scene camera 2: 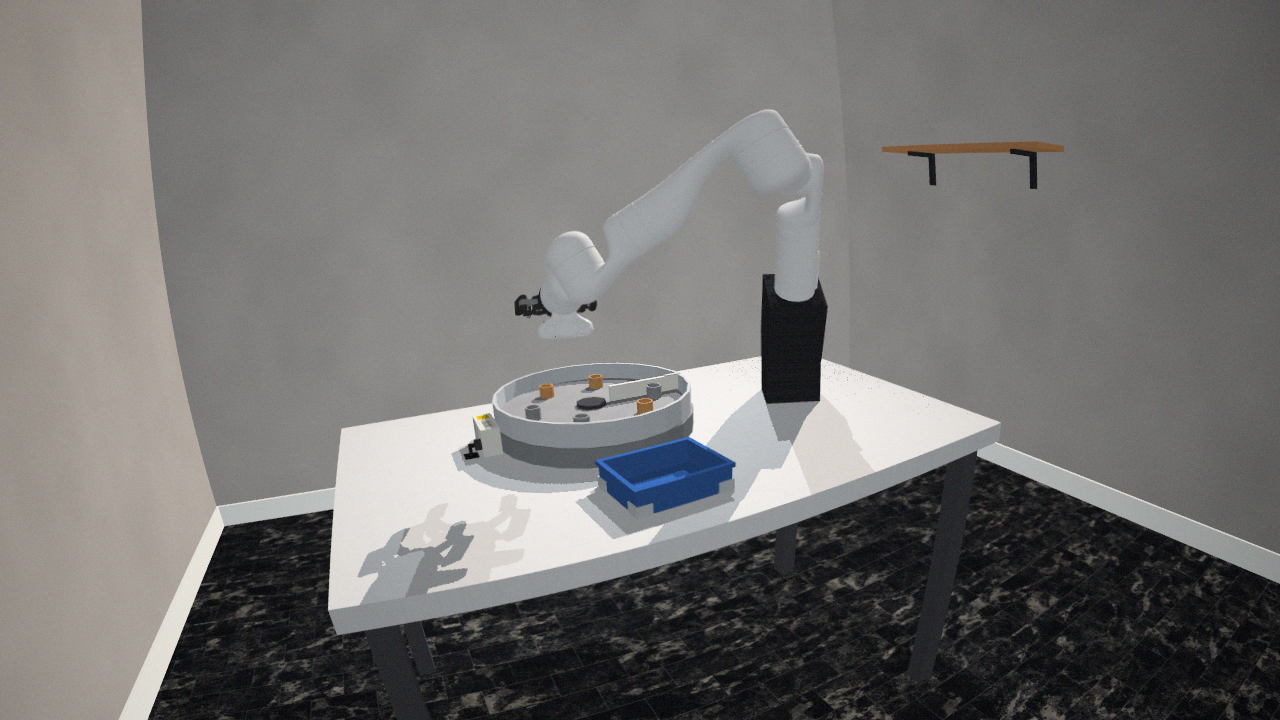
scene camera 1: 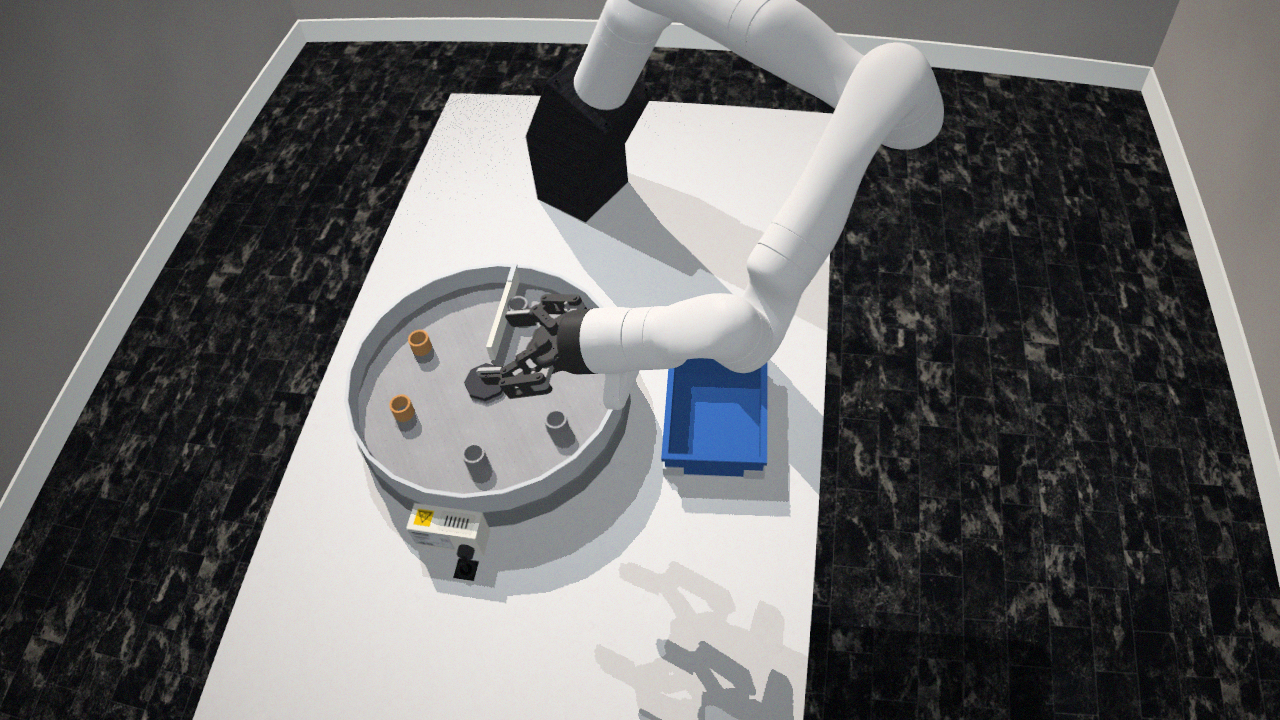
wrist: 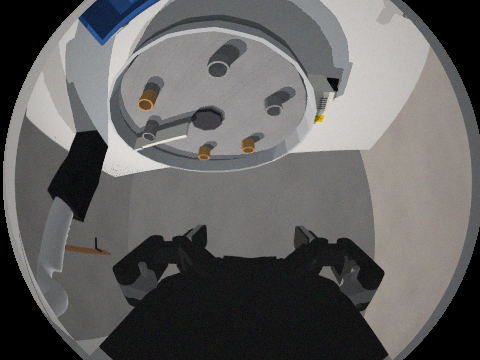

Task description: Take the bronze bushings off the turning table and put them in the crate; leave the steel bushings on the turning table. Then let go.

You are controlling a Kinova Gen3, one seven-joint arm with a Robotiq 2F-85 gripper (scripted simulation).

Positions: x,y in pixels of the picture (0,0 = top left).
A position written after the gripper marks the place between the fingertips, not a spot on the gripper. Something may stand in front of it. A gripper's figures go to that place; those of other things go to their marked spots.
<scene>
The gripper (scene camera 1: pixel 494 346) is 112 cm from the lens. A blue crate (scene camera 1: pixel 710 410) is 136 cm from the lens. A turning table (scene camera 1: pixel 453 408): 135 cm from the lens.
</scene>
